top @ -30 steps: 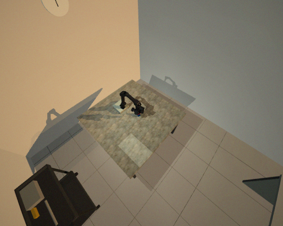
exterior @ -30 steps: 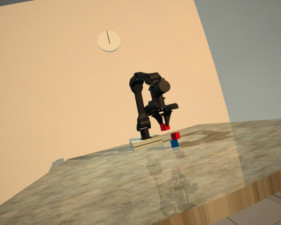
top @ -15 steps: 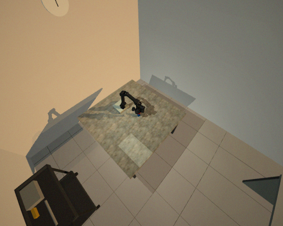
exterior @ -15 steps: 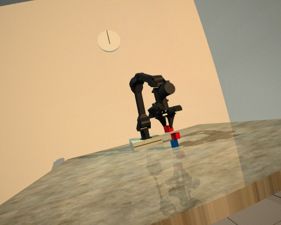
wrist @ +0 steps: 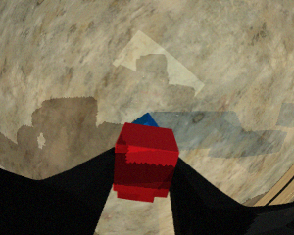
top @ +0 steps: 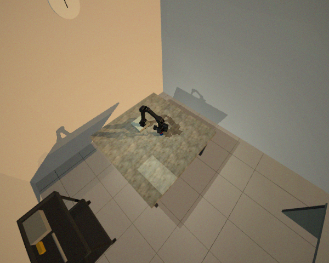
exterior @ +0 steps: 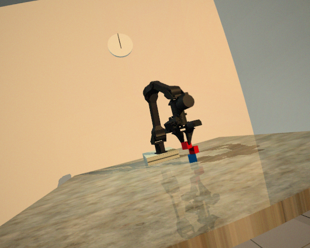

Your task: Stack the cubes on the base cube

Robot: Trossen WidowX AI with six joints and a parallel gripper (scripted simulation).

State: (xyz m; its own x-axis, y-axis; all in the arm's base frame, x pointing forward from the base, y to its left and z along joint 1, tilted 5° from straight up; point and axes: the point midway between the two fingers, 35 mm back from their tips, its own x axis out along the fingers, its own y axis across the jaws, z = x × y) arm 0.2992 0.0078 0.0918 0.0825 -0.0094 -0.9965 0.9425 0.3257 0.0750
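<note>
My gripper tip is 70 mm above the blue cube and 20 mm to the right of it.
</note>
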